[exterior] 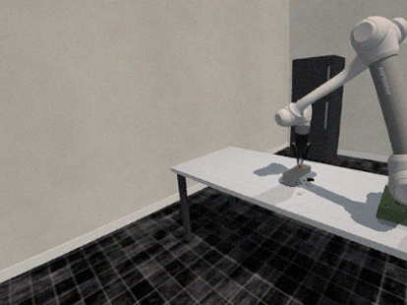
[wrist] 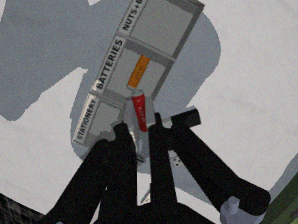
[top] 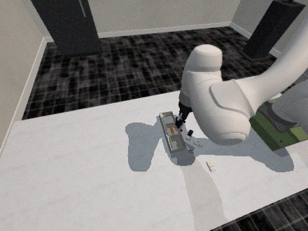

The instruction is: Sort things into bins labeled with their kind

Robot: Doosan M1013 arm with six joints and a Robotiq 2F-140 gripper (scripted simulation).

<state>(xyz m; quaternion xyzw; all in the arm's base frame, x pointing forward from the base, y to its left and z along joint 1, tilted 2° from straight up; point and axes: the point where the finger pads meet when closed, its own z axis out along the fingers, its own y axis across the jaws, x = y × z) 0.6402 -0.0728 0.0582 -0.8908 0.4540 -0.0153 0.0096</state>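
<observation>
Right now the grey bin tray is 2 cm ahead of my hand, 2 cm to the right of it and 8 cm below it. Round my hand: red battery (3 cm below); then orange battery (2 cm ahead, 3 cm to the right, 9 cm below); then small black piece (7 cm behind, 3 cm to the left, 9 cm below).
</observation>
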